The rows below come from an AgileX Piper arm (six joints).
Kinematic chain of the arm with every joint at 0, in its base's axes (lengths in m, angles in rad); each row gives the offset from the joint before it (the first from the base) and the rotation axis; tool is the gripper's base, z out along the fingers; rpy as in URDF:
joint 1: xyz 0 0 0.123 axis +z
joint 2: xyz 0 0 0 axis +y
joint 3: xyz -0.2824 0 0.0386 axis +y
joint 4: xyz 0.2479 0 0.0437 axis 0.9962 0 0.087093
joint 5: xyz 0 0 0 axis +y
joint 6: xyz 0.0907 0 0.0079 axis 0.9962 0 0.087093
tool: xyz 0 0 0 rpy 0 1.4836 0
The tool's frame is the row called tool.
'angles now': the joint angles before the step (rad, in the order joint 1, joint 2, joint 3, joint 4, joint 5, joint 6). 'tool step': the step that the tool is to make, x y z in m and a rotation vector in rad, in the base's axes. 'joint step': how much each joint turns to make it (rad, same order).
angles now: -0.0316, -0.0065, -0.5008, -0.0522, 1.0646, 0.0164
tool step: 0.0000, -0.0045, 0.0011, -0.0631, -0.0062, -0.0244
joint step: -0.0005, 0.0000, -0.0002, -0.0573, -0.0092, -0.0168
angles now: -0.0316, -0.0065, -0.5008, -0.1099, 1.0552, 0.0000
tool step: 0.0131, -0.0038, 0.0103, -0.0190, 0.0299, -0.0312
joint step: 0.0007, 0.0922, -0.0253, -0.0464, -0.0350, 0.0247
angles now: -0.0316, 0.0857, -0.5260, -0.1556, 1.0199, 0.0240
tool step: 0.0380, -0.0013, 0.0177, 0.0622, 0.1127, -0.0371
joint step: 0.0001, 0.2373, -0.0695, -0.0058, -0.0432, 0.0789
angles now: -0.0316, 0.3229, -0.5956, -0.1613, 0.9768, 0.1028
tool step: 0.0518, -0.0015, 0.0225, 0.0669, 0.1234, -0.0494
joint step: 0.0012, 0.2856, -0.1369, -0.0011, -0.0122, 0.0838
